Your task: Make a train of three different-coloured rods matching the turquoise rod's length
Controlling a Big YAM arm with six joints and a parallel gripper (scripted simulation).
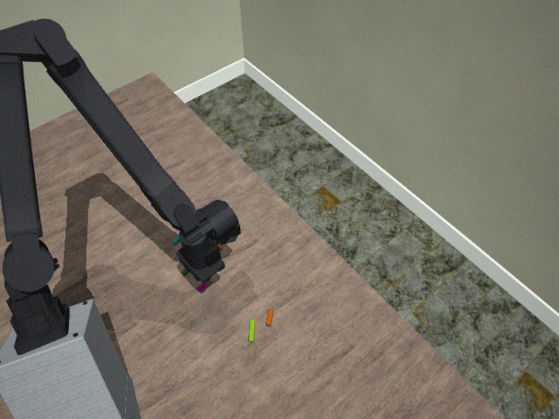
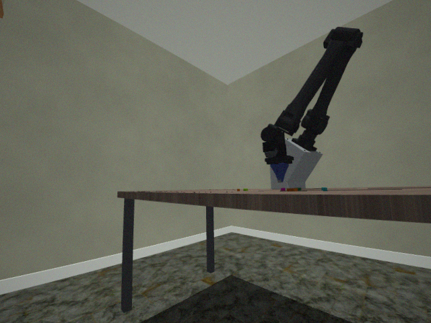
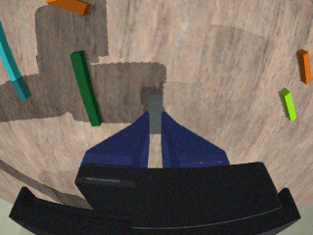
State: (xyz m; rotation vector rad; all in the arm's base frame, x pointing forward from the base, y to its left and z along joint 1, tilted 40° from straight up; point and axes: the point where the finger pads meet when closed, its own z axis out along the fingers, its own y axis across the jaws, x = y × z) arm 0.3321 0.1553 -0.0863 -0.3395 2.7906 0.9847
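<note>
My hand is 4 cm above the magenta rod and 2 cm past it. Also, from my hand: lime rod: 16 cm to the right, 4 cm below, 4 cm ahead; then grey rod: 1 cm below; then green rod: 7 cm to the left, 4 cm below, 1 cm behind.
</note>
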